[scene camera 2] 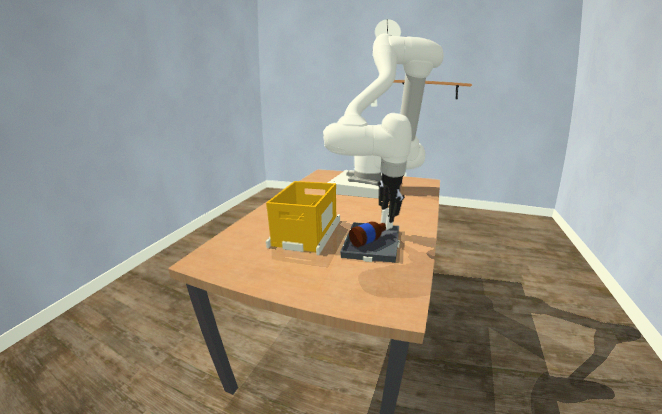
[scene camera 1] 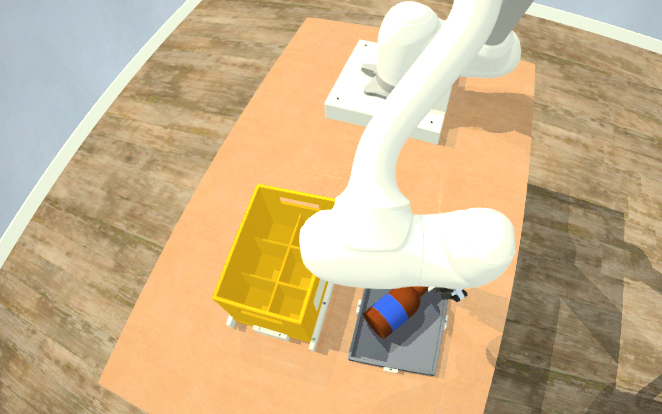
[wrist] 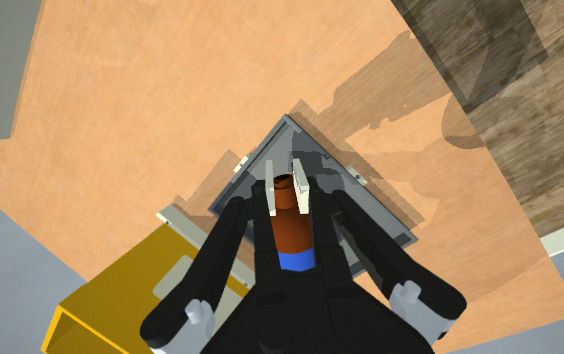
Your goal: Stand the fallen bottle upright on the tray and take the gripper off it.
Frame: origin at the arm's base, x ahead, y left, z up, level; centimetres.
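Where they show: gripper, fingertip midpoint: [scene camera 2: 386,225] [wrist: 282,170]; arm's base, origin of the base link: [scene camera 2: 367,179].
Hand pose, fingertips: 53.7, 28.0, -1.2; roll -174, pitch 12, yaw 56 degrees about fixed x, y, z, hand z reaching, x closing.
Observation:
Things, the pixels of their top centre, and the offset from my fingertips, as dx, dy, dz.
- brown bottle, middle of its top: [wrist: 290,247] [scene camera 1: 402,298] [scene camera 2: 371,222] +7.7, -3.8, +4.0
- grey tray, middle of its top: [wrist: 305,224] [scene camera 1: 402,312] [scene camera 2: 372,237] +9.0, -2.5, -1.4
- yellow crate, middle of its top: [scene camera 1: 276,248] [scene camera 2: 303,192] +11.7, -29.9, +13.5
The brown bottle [scene camera 1: 392,312] [scene camera 2: 369,233] [wrist: 291,235] with a blue label lies tilted over the grey tray [scene camera 1: 415,359] [scene camera 2: 356,255] [wrist: 275,147]. Its base points toward the crate side and the camera in scene view 2, and its neck points toward the gripper. My gripper [scene camera 2: 387,221] [wrist: 282,170] points down with its pale finger pads on both sides of the neck, shut on it. In scene view 1 the arm hides most of the gripper and the end of the neck. Whether the bottle's base touches the tray is hard to tell.
A yellow crate [scene camera 1: 260,319] [scene camera 2: 292,227] [wrist: 125,275] with compartments stands to the left of the tray in both scene views, held by white brackets. Small white brackets sit at the tray's edges. The robot's white base plate [scene camera 1: 350,107] is at the table's back.

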